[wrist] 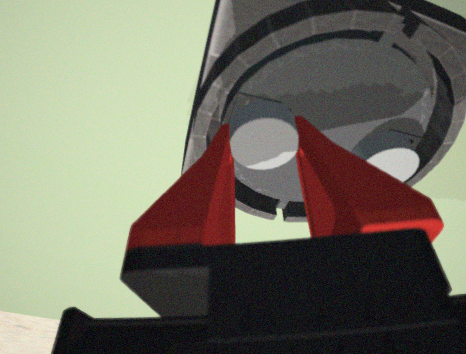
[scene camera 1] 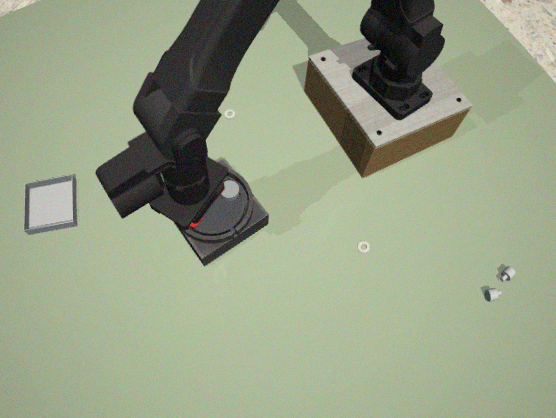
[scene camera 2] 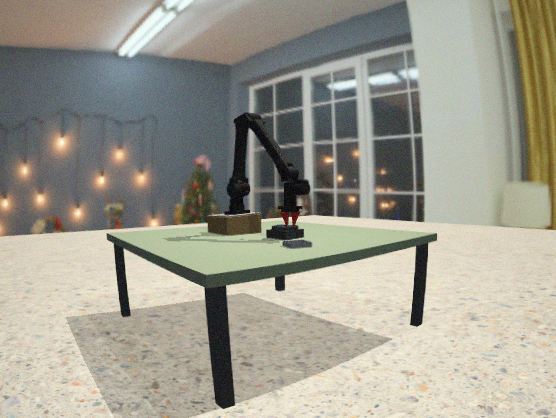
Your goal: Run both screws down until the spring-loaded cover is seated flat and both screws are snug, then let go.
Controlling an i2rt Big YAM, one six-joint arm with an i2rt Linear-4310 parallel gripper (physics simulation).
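Places are measured from the arm's base along level axes (x ahead, y up, z right), in centimetres.
Pixels of known places: gripper, fingertip midpoint: (wrist: 262,130) (scene camera 1: 196,214); arm's base, link origin: (scene camera 1: 391,87) (scene camera 2: 237,213).
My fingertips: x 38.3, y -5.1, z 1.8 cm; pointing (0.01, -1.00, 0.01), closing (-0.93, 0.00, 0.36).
Note:
Ahead of a thing's pixels: the offset from my fingertips to its top centre.
The round dark grey cover @[dx -3.1, dy +0.0, dz +0.1 cm] (scene camera 1: 220,215) (wrist: 340,65) lies inside the ring of the square dark base @[dx -3.1, dy +0.6, dz +0.1 cm] (scene camera 1: 235,243) (scene camera 2: 285,234). My gripper (wrist: 262,130) (scene camera 2: 290,223) points down with its red fingers shut on the round head of one screw @[dx +0.1, dy +1.2, dz +0.2 cm] (wrist: 265,143), near the cover's edge. In scene camera 1 the arm hides this screw. The other screw @[dx -6.3, dy +1.2, dz +0.1 cm] (scene camera 1: 230,189) (wrist: 395,164) stands on the opposite side of the cover, with a pale flat top, free of the fingers. Whether the cover is seated flat and how tight each screw is cannot be told from these views.
A shallow grey tray @[dx +19.1, dy -3.0, dz +18.5 cm] (scene camera 1: 51,204) (scene camera 2: 297,244) lies beside the base. Two white rings @[dx -16.6, dy -4.8, dz +15.3 cm] (scene camera 1: 229,114) @[dx -19.3, dy -4.8, dz -18.7 cm] (scene camera 1: 363,247) and two small loose screws @[dx -35.6, dy -3.0, dz -38.0 cm] (scene camera 1: 508,273) @[dx -31.3, dy -3.0, dz -38.8 cm] (scene camera 1: 492,294) lie on the green table. The arm stands on a wooden block (scene camera 1: 345,120) (scene camera 2: 234,224).

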